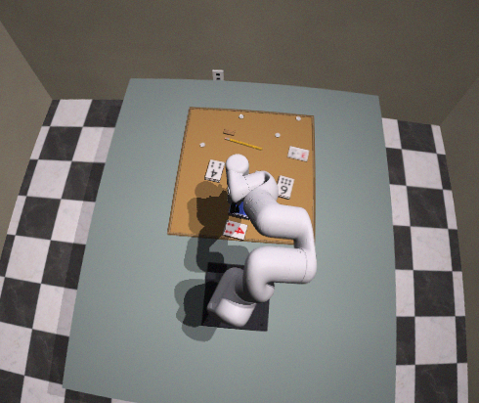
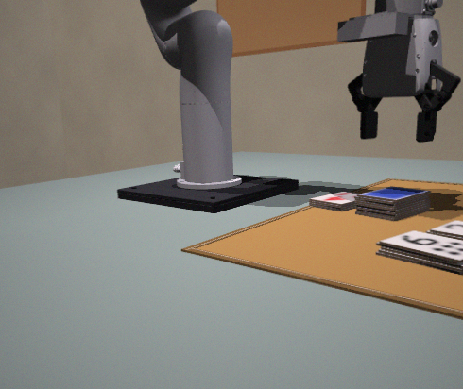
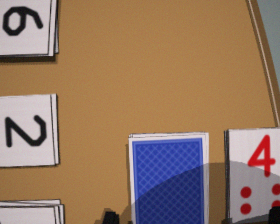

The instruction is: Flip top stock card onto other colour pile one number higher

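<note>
The red 2 card lies 10 mm to the right of my hand and 90 mm below it. The rest, counted from my hand: brown mat: 190 mm ahead, 20 mm to the right, 130 mm below; then red 4 card: 90 mm behind, 10 mm to the left, 110 mm below; then black 4 card: 170 mm ahead, 110 mm to the left, 100 mm below.
</note>
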